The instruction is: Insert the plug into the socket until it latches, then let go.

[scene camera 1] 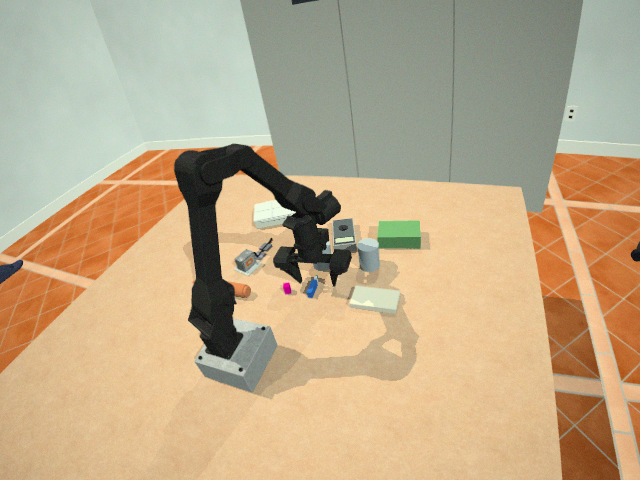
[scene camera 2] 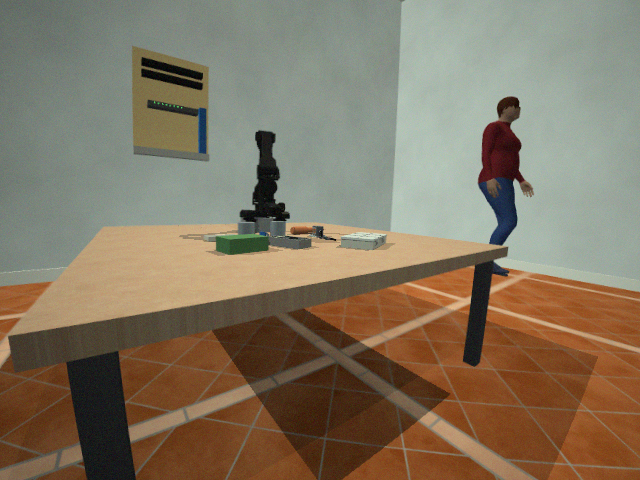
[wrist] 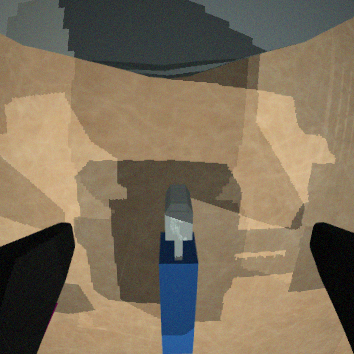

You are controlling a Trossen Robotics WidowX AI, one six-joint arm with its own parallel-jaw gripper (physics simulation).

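Places are measured from the arm's base along level axes (x up, y ahead, z left), in metres.
Where they show: gripper, fingertip midpoint: [scene camera 1: 317, 283] [wrist: 195, 237]; arm's base at its link origin: [scene camera 1: 224, 343] [scene camera 2: 260, 217].
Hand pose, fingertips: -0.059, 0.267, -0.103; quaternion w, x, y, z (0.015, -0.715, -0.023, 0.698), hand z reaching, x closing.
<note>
Each offset is from my fingertips to the top centre of the thing, as dx, dy, dz. "spot": to the spot under its first point.
A blue piece with a grey metal tip @[+0.015, -0.014, +0.006] [scene camera 1: 311, 288] [scene camera 2: 262, 234] [wrist: 178, 295], which looks like the plug, lies on the table with its tip toward a grey cylinder. My gripper [scene camera 1: 317, 282] [wrist: 195, 237] is open above it, with one finger on each side and none touching it. In the wrist view its near end is cut off by the lower edge. A grey box with an orange square on its face @[spot: +0.026, +0.020, +0.217] [scene camera 1: 247, 261] [scene camera 2: 318, 230], which looks like the socket, stands on a pale base to the left in scene camera 1, apart from the blue piece. Dark grey connector-like parts @[spot: +0.002, +0.114, +0.214] [scene camera 1: 265, 247] lie beside it.
Two grey cylinders @[+0.065, +0.099, -0.113] [scene camera 1: 368, 255] [scene camera 2: 246, 227] @[spot: +0.065, +0.055, +0.012] [wrist: 165, 35] stand behind the blue piece. Around them are a green block @[+0.035, +0.221, -0.172] [scene camera 1: 399, 234] [scene camera 2: 241, 243], a grey device @[+0.025, +0.203, -0.011] [scene camera 1: 343, 232], a pale slab @[+0.010, -0.025, -0.157] [scene camera 1: 374, 299], a white box @[+0.030, +0.298, +0.239] [scene camera 1: 270, 213], a magenta cube @[+0.021, -0.039, +0.068] [scene camera 1: 286, 288] and an orange cylinder @[+0.029, -0.078, +0.259] [scene camera 1: 241, 289].
</note>
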